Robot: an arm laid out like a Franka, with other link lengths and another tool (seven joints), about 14 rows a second.
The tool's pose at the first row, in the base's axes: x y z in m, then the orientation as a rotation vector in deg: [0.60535, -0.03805, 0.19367, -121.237, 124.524, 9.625]
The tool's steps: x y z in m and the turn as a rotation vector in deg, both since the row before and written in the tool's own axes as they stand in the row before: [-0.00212, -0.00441, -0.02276, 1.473, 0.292, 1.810]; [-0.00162, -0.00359, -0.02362, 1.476, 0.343, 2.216]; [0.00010, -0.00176, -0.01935, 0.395, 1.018, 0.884]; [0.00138, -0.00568, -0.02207, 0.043, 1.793, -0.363]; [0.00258, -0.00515, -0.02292, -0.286, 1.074, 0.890]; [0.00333, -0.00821, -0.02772, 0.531, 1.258, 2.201]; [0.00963, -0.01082, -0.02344, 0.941, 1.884, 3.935]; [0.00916, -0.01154, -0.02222, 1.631, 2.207, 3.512]
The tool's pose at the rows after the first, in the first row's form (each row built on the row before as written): [0.60988, -0.03951, 0.21646, -118.704, 126.082, 7.826]; [0.61302, -0.04155, 0.24011, -115.726, 128.030, 6.019]; [0.61383, -0.04448, 0.25930, -115.059, 129.385, 4.647]; [0.61814, -0.04913, 0.28123, -116.320, 130.058, 2.784]; [0.62182, -0.05427, 0.30400, -115.968, 131.727, 2.094]; [0.62835, -0.06054, 0.33166, -113.778, 134.453, 0.343]; [0.63628, -0.07292, 0.35497, -109.529, 138.987, -2.438]; [0.64405, -0.08477, 0.37755, -105.462, 142.818, -6.403]
